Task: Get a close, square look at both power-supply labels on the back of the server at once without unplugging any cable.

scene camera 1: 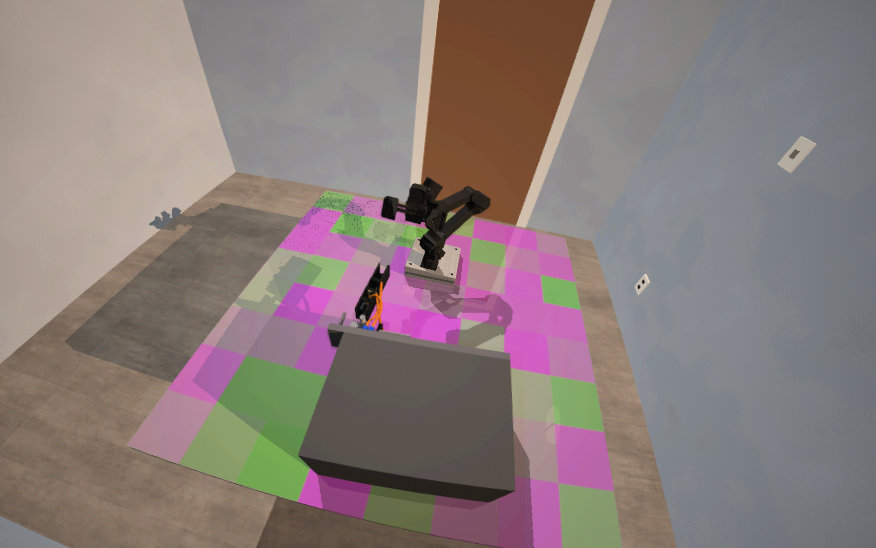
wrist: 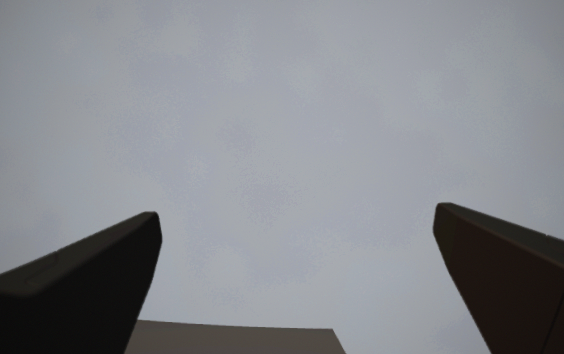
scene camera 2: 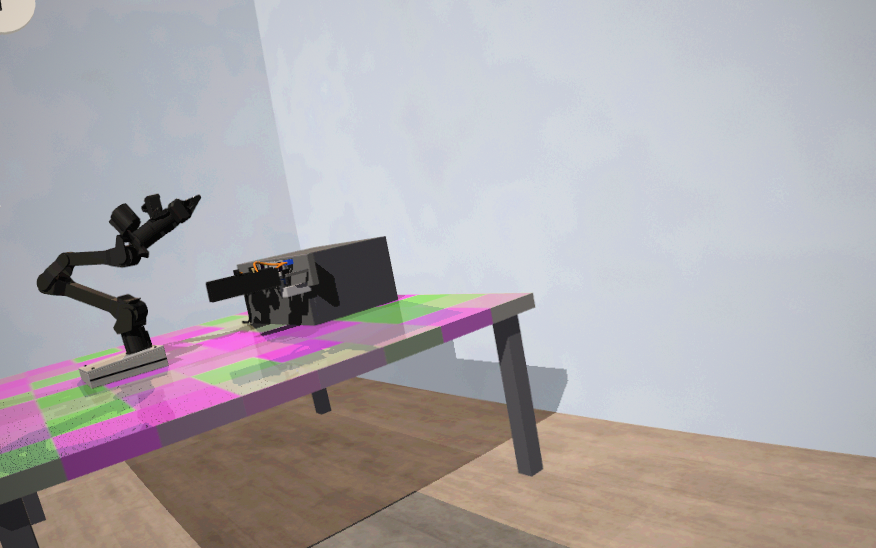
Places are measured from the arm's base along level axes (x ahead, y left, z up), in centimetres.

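Pixels of known places: gripper, fingertip midpoint: (scene camera 1: 409, 218) (wrist: 298, 222) (scene camera 2: 195, 199); arm's base at its link origin: (scene camera 1: 429, 263) (scene camera 2: 138, 350).
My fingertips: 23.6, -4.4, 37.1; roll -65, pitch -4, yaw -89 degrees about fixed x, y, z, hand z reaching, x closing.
Note:
Ahead of a thing's pixels: the offset from my fingertips to its top centre, as dx, dy, dz. "spot": to the spot under its first point.
The server, a large dark grey box (scene camera 1: 413, 413) (scene camera 2: 358, 277), stands on the table with its cabled back facing the arm. Its top also shows at the bottom edge of the wrist view (wrist: 240, 342). Orange cables {spot: +9.9, -5.5, -25.3} (scene camera 1: 379, 302) (scene camera 2: 270, 264) and small blue plugs {+22.5, -5.6, -22.0} (scene camera 2: 289, 262) are at that back. A black bar {spot: +10.7, -8.2, -22.9} (scene camera 1: 369, 297) (scene camera 2: 242, 284) sticks out from it towards the arm. My gripper (scene camera 2: 196, 200) (wrist: 298, 222) is open and empty, raised above the server's height and apart from it, tilted upwards. The power-supply labels cannot be made out in any view.
The arm's pale base plate (scene camera 1: 445, 261) (scene camera 2: 124, 367) stands on the pink and green chequered table (scene camera 1: 571, 323) (scene camera 2: 348, 381). The black bar reaches into the space between base and server. A pale blue-grey wall (wrist: 295, 125) fills most of the wrist view. A brown door (scene camera 1: 503, 96) stands behind the arm.

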